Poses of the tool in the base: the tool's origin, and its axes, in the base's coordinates. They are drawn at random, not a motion.
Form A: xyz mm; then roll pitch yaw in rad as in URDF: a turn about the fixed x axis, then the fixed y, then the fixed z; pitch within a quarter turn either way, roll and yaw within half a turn.
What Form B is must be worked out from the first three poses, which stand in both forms.
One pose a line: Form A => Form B
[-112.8 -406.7 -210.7 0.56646 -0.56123 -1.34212] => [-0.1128 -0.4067 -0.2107 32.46 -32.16 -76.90]
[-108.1 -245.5 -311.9 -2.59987 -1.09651 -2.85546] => [-0.1081 -0.2455 -0.3119 -148.96 -62.83 -163.61]
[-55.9 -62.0 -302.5 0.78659 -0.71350 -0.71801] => [-0.0559 -0.0620 -0.3025 45.07 -40.88 -41.14]
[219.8 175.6 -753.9 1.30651 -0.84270 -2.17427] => [0.2198 0.1756 -0.7539 74.86 -48.28 -124.58]
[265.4 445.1 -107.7 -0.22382 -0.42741 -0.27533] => [0.2654 0.4451 -0.1077 -12.82 -24.49 -15.78]
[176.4 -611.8 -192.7 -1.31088 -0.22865 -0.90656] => [0.1764 -0.6118 -0.1927 -75.11 -13.10 -51.94]
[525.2 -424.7 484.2 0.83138 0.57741 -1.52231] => [0.5252 -0.4247 0.4842 47.63 33.08 -87.22]
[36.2 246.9 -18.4 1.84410 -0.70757 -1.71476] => [0.0362 0.2469 -0.0184 105.66 -40.54 -98.25]
